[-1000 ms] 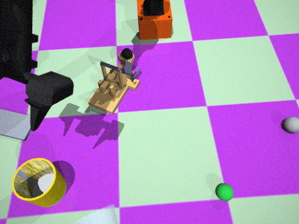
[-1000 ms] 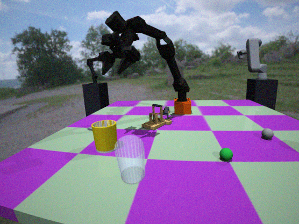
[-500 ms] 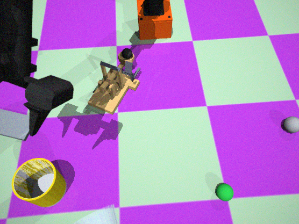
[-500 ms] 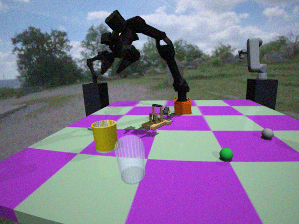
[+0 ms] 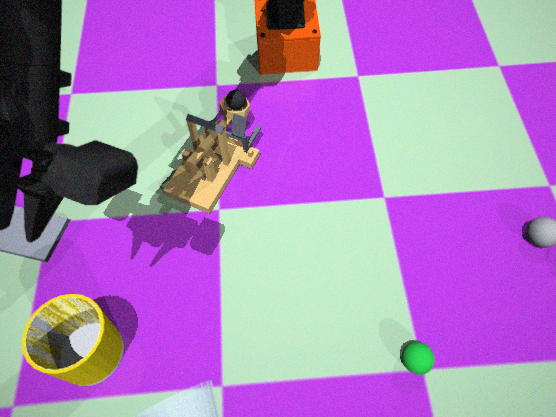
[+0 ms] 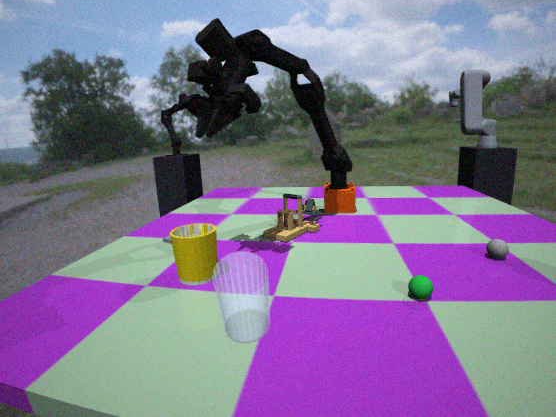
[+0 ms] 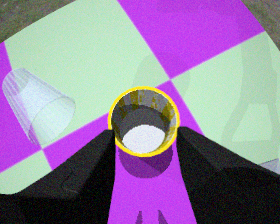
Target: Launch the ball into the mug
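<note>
Right now my gripper tip is 34 cm past the black ball, 17 cm to the right of it and 22 cm above it. Also, from my gripper tip: yellow mug 3 cm ahead, 2 cm to the right, 25 cm below; grey slab 15 cm behind, 15 cm to the right, 28 cm below; wooden catapult 28 cm behind, 16 cm to the left, 23 cm below.
</note>
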